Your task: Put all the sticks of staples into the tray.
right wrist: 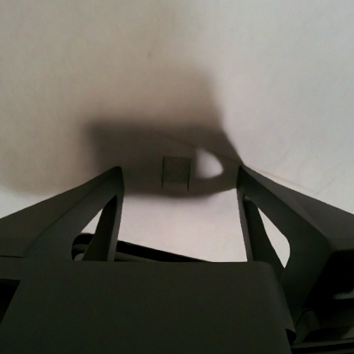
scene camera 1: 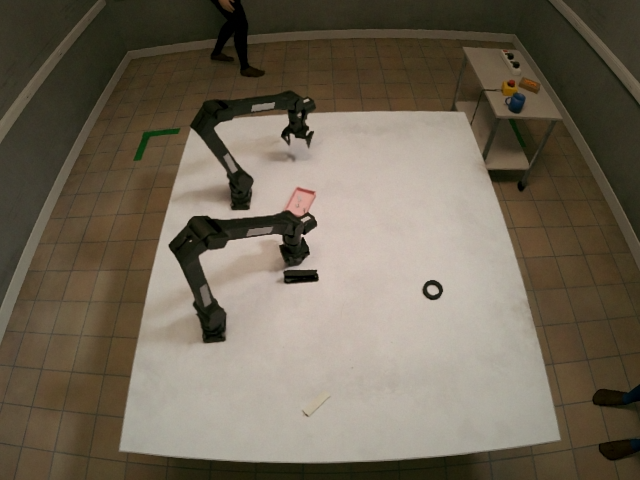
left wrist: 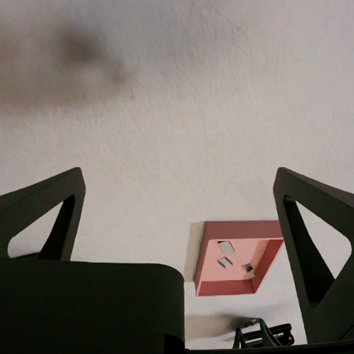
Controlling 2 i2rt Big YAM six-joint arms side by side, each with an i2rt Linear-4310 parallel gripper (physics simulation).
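Pixels of known places: left gripper, fingertip midpoint: (scene camera 1: 299, 146); right gripper, fingertip midpoint: (scene camera 1: 296, 261); left arm's base at its link origin: (scene camera 1: 241, 199); right arm's base at its link origin: (scene camera 1: 214, 327).
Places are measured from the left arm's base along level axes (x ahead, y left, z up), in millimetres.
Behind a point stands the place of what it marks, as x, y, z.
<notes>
The pink tray (scene camera 1: 313, 194) @[328, 11, 7] (left wrist: 200, 260) stands on the table between the two arms. In the left wrist view three grey sticks of staples lie in it: one (left wrist: 226, 247), another (left wrist: 225, 262) and a third (left wrist: 249, 270). A stick of staples (right wrist: 176, 170) lies on the table in the right wrist view, in shadow, between and beyond the fingertips. My right gripper (scene camera 1: 295, 262) @[262, -330, 1] (right wrist: 179, 176) is partly open, over that stick, with nothing between its fingers. My left gripper (scene camera 1: 298, 143) @[265, 216, 114] (left wrist: 179, 177) is wide open and empty, above the table at the upper part of scene camera 1.
A black stapler (scene camera 1: 300, 276) @[286, -420, 42] (left wrist: 280, 335) (right wrist: 160, 252) lies close beside my right gripper. A black ring (scene camera 1: 424, 290) @[759, -479, 14] lies at the right of the table. A pale strip (scene camera 1: 316, 404) @[349, -897, 10] lies near the bottom edge. A cart (scene camera 1: 485, 77) stands past the upper right corner.
</notes>
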